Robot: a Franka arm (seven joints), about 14 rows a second.
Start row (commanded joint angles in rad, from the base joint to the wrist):
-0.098, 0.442, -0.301, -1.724, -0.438, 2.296, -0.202
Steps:
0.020, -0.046, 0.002, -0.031, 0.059, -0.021, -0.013
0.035, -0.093, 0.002, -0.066, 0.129, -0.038, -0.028
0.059, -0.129, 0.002, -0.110, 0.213, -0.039, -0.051
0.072, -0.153, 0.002, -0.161, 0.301, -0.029, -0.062
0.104, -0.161, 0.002, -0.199, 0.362, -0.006, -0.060
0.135, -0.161, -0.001, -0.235, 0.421, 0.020, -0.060
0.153, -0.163, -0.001, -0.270, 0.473, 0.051, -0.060
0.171, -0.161, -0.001, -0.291, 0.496, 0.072, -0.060
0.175, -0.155, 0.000, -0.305, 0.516, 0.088, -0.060
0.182, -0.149, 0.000, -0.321, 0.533, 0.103, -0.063
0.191, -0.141, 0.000, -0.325, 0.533, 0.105, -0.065
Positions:
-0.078, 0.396, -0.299, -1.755, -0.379, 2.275, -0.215
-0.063, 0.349, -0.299, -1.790, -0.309, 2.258, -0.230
-0.039, 0.313, -0.299, -1.834, -0.225, 2.257, -0.253
-0.026, 0.289, -0.299, -1.885, -0.137, 2.267, -0.264
0.006, 0.281, -0.299, -1.923, -0.076, 2.290, -0.262
0.037, 0.281, -0.302, -1.959, -0.017, 2.316, -0.262
0.055, 0.279, -0.302, -1.994, 0.035, 2.347, -0.262
0.073, 0.281, -0.302, -2.015, 0.058, 2.368, -0.262
0.077, 0.287, -0.301, -2.029, 0.078, 2.384, -0.262
0.084, 0.293, -0.301, -2.045, 0.095, 2.399, -0.265
0.093, 0.301, -0.301, -2.049, 0.095, 2.401, -0.267

